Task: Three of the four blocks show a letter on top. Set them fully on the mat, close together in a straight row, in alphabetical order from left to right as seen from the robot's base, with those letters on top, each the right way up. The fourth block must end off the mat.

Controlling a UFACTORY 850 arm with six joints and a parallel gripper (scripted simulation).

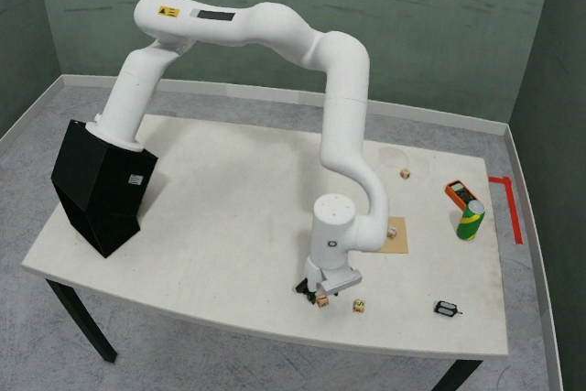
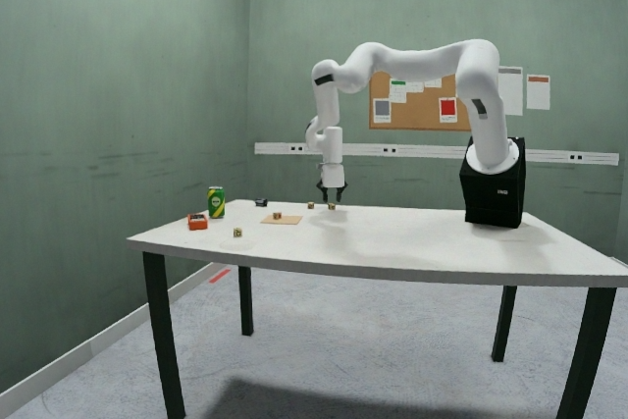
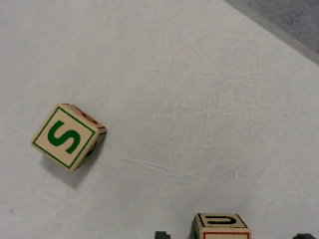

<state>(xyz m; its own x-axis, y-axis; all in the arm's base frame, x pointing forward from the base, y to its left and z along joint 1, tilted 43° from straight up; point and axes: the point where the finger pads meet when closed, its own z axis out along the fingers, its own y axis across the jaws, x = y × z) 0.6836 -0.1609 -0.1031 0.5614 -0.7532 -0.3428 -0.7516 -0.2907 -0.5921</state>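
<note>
Now: the tan mat 270 mm to the left of my hand, 130 mm ahead of it and 50 mm below it. From my hand the other things lie so: yellow can 390 mm ahead, 330 mm to the left, 10 mm above; orange multimeter 480 mm to the left, 380 mm ahead, 40 mm below; small black object 340 mm ahead, 40 mm below, 30 mm to the left.
</note>
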